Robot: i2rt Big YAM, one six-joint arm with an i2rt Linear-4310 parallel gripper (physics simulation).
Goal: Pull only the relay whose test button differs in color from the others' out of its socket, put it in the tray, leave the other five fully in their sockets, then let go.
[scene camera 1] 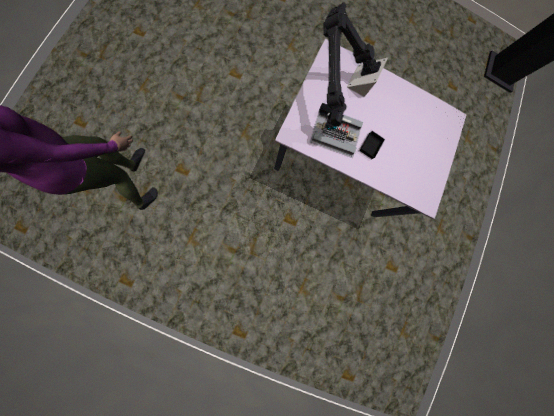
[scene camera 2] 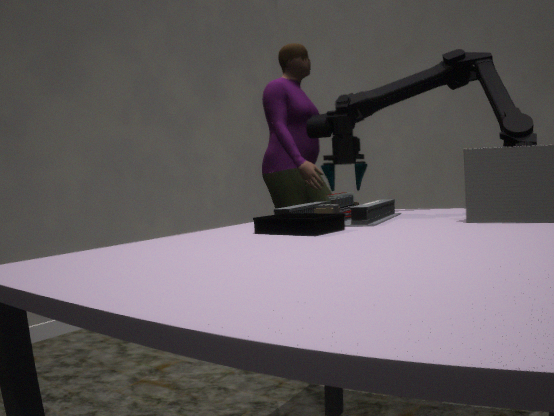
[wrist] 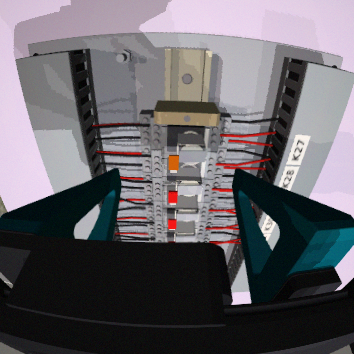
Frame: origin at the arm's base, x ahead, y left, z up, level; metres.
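Seen in the pictures: gripper, between the fingertips: (scene camera 1: 329,124) (scene camera 2: 345,190) (wrist: 176,176); arm's base, origin of its link: (scene camera 1: 371,69) (scene camera 2: 524,175).
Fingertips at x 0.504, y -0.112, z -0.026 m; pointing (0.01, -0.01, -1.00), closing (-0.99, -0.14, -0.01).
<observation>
Pixels of each thing's top centre, then the offset from my fingertips to it. "spot": a spot on its surface instead. Level surfaces: height alone.
- relay with an orange test button, centre of its top: (wrist: 186,163) dx -0.005, dy -0.008, dz -0.004 m
- tan end bracket, centre of its top: (wrist: 186,118) dx -0.003, dy -0.026, dz -0.033 m
- black tray, centre of its top: (scene camera 2: 298,215) (scene camera 1: 373,143) dx -0.040, dy +0.338, dz -0.038 m
- relay panel, centre of its top: (wrist: 180,202) (scene camera 1: 337,132) dx -0.015, dy +0.077, dz -0.063 m
- K28, a spot on its surface: (wrist: 295,162) spot: dx -0.096, dy -0.007, dz -0.030 m
- table, height of its surface: dz -0.074 m
My gripper (scene camera 2: 345,190) (wrist: 176,176) is open and empty, pointing down above the relay row, with a teal finger on each side in the wrist view. A relay with an orange test button (wrist: 173,163) sits in the row near the tan end bracket (wrist: 186,118). Nearer the gripper are relays with a red button (wrist: 173,197) and another red button (wrist: 172,224). The gripper body hides the rest of the row. The black tray (scene camera 1: 372,145) (scene camera 2: 300,226) stands on the table beside the relay panel (scene camera 1: 334,145) (wrist: 252,65); its inside shows dark in scene camera 1.
Grey wire ducts (wrist: 50,95) (wrist: 320,105) flank the row, with red and black wires running to the sockets. Labels K27 and K28 (wrist: 295,162) lie on the right duct. A person in purple (scene camera 1: 45,150) (scene camera 2: 290,125) stands beyond the table (scene camera 1: 410,135) (scene camera 2: 250,280).
</observation>
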